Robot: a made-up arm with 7 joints. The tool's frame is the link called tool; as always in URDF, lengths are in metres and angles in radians.
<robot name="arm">
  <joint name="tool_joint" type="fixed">
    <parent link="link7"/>
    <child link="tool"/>
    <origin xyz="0 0 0" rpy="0 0 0"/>
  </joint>
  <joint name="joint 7" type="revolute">
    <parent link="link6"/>
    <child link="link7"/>
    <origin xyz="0 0 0" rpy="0 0 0"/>
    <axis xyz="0 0 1"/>
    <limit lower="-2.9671" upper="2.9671"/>
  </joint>
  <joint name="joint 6" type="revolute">
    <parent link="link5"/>
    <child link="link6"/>
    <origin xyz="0 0 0" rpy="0 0 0"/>
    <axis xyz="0 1 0"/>
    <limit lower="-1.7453" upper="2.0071"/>
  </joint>
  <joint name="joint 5" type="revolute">
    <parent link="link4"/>
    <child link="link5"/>
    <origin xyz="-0.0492 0 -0.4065" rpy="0 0 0"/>
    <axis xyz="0 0 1"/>
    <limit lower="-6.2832" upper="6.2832"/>
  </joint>
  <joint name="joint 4" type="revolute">
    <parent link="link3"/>
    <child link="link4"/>
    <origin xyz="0.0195 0 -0.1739" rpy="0 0 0"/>
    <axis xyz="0 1 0"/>
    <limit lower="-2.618" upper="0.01"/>
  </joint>
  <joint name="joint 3" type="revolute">
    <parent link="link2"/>
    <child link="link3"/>
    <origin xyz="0 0 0" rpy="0 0 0"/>
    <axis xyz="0 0 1"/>
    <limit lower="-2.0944" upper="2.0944"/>
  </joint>
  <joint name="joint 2" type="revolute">
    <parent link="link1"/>
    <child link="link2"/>
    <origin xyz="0 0 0" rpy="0 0 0"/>
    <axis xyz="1 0 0"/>
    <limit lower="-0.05" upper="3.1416"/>
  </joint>
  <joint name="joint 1" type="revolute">
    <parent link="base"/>
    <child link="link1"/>
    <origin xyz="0 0 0" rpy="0 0 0"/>
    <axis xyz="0 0.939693 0.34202"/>
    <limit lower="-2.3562" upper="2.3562"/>
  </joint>
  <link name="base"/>
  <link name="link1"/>
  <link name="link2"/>
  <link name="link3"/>
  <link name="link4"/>
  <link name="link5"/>
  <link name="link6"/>
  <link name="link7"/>
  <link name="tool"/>
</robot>
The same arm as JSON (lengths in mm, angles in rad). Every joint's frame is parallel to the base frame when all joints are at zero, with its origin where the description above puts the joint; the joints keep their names.
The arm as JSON. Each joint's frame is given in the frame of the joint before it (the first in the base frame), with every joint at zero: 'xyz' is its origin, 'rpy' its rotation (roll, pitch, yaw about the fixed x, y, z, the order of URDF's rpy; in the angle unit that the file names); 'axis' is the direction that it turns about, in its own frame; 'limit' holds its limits. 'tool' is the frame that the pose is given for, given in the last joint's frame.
{"units": {"length": "mm", "angle": "rad"}, "joints": [
  {"name": "joint 1", "type": "revolute", "origin": {"xyz": [0.0, 0.0, 0.0], "rpy": [0.0, 0.0, 0.0]}, "axis": [0.0, 0.9397, 0.342], "limit": {"lower": -2.3562, "upper": 2.3562}},
  {"name": "joint 2", "type": "revolute", "origin": {"xyz": [0.0, 0.0, 0.0], "rpy": [0.0, 0.0, 0.0]}, "axis": [1.0, 0.0, 0.0], "limit": {"lower": -0.05, "upper": 3.1416}},
  {"name": "joint 3", "type": "revolute", "origin": {"xyz": [0.0, 0.0, 0.0], "rpy": [0.0, 0.0, 0.0]}, "axis": [0.0, 0.0, 1.0], "limit": {"lower": -2.0944, "upper": 2.0944}},
  {"name": "joint 4", "type": "revolute", "origin": {"xyz": [19.5, 0.0, -173.9], "rpy": [0.0, 0.0, 0.0]}, "axis": [0.0, 1.0, 0.0], "limit": {"lower": -2.618, "upper": 0.01}},
  {"name": "joint 5", "type": "revolute", "origin": {"xyz": [-49.2, 0.0, -406.5], "rpy": [0.0, 0.0, 0.0]}, "axis": [0.0, 0.0, 1.0], "limit": {"lower": -6.2832, "upper": 6.2832}},
  {"name": "joint 6", "type": "revolute", "origin": {"xyz": [0.0, 0.0, 0.0], "rpy": [0.0, 0.0, 0.0]}, "axis": [0.0, 1.0, 0.0], "limit": {"lower": -1.7453, "upper": 2.0071}},
  {"name": "joint 7", "type": "revolute", "origin": {"xyz": [0.0, 0.0, 0.0], "rpy": [0.0, 0.0, 0.0]}, "axis": [0.0, 0.0, 1.0], "limit": {"lower": -2.9671, "upper": 2.9671}}
], "tool": {"origin": {"xyz": [0.0, 0.0, 0.0], "rpy": [0.0, 0.0, 0.0]}}}

